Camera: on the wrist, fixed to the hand. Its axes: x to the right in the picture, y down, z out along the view.
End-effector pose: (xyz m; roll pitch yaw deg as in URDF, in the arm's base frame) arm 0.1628 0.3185 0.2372 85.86 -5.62 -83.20
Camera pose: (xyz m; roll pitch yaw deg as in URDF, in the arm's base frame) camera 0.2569 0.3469 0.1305 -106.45 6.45 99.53
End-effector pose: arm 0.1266 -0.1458 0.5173 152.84 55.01 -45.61
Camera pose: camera 0.2391 -0.0690 0.5674 -174.10 -52.18 134.87
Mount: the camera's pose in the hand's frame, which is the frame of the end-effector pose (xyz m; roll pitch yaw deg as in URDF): -0.0274 -0.0973 -0.1041 -20.90 -2.65 -178.97
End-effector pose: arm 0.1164 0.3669 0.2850 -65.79 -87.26 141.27
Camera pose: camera 0.2377 0.4425 0.2598 22.22 84.83 -61.47
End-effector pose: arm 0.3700 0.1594 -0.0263 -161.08 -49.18 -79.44
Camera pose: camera 0.4060 0.2844 0.0380 137.95 51.32 97.63
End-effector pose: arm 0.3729 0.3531 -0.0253 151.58 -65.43 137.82
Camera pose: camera 0.3211 0.2177 -0.0314 -171.57 68.25 -41.22
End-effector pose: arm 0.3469 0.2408 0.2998 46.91 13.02 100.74
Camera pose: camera 0.3485 0.1813 0.1675 -68.42 -14.06 -76.54
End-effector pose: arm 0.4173 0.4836 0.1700 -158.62 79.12 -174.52
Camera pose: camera 0.2980 0.4193 0.2219 146.07 -76.89 -3.03
